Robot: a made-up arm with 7 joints.
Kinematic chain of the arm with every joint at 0, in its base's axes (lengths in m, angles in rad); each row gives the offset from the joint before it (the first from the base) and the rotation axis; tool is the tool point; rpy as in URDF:
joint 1: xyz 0 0 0.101 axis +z
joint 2: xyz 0 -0.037 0.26 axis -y
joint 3: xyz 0 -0.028 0.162 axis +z
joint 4: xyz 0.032 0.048 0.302 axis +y
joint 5: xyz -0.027 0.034 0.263 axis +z
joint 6: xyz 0 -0.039 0.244 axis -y
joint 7: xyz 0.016 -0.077 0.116 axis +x
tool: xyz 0 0 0 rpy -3.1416 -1.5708 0
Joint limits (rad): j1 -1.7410..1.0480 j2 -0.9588..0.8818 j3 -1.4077..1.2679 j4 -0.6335..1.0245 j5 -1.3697..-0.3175 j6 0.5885..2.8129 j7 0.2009..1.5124
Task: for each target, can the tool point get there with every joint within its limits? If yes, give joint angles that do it. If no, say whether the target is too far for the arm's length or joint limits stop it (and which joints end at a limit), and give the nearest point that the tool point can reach.
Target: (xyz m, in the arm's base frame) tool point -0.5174 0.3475 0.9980
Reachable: yes | joints -0.4462 0.3857 -0.2843 -0.4690 -0.6231 1.7882 0.6700
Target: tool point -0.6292 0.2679 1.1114
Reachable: yes | joints -0.4649 0.4409 0.3030 -0.2418 -1.0336 1.1886 1.1714
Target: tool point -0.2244 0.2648 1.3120
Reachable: yes | joints -0.2367 0.0526 -0.5531 -0.3763 -1.2293 0.7745 0.9766
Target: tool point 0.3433 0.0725 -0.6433
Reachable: no: joint limits stop it (at a limit: joint 2, joint 4, joint 5, joint 6) | nearest point 0.7962 0.1682 0.5438 | short by 1.274 m
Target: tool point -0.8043 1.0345 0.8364
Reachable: no: too far | nearest point -0.5990 0.7704 0.7828 | short by 0.339 m
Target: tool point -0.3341 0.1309 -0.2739
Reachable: no: joint limits stop it (at a limit: joint 2, joint 4) | nearest point -0.7237 0.2836 0.5274 | short by 0.904 m
